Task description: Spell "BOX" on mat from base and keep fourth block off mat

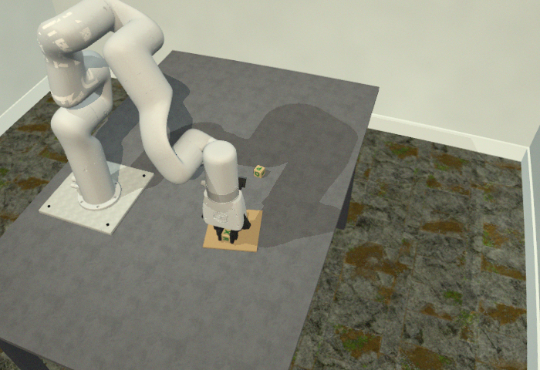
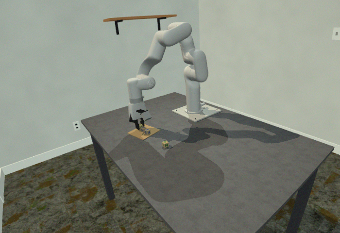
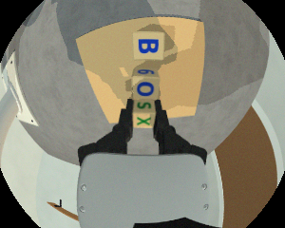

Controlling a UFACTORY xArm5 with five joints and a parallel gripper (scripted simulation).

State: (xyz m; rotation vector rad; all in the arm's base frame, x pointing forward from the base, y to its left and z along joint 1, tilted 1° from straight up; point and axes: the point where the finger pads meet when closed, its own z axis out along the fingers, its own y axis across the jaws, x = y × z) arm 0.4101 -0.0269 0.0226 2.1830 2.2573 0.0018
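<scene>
Right now my hand is 10 mm above the X block. From my hand the other things lie so: B block 80 mm to the left, 10 mm below; tan mat 40 mm to the left, 30 mm below; O block 40 mm to the left, 10 mm below.
</scene>
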